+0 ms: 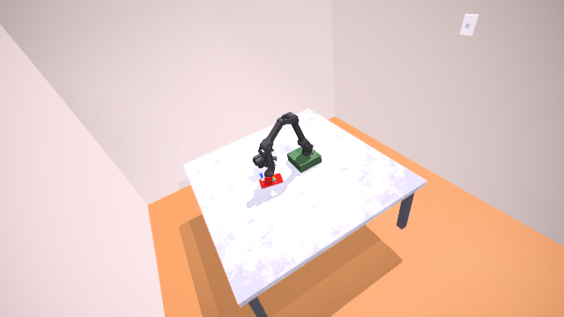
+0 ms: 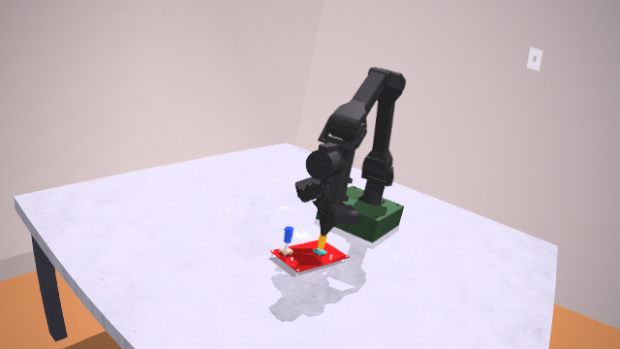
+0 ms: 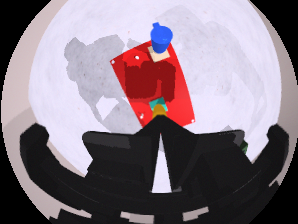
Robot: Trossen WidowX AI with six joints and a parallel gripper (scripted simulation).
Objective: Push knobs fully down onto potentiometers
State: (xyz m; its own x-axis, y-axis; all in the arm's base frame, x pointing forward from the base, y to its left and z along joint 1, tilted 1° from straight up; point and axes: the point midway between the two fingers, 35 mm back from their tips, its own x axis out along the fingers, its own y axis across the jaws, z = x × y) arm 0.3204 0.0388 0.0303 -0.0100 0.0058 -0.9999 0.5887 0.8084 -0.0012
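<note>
Now: gripper tip 2 cm above the orange knob. Round my gripper tip: blue knob (7 cm ahead, 5 cm to the right).
</note>
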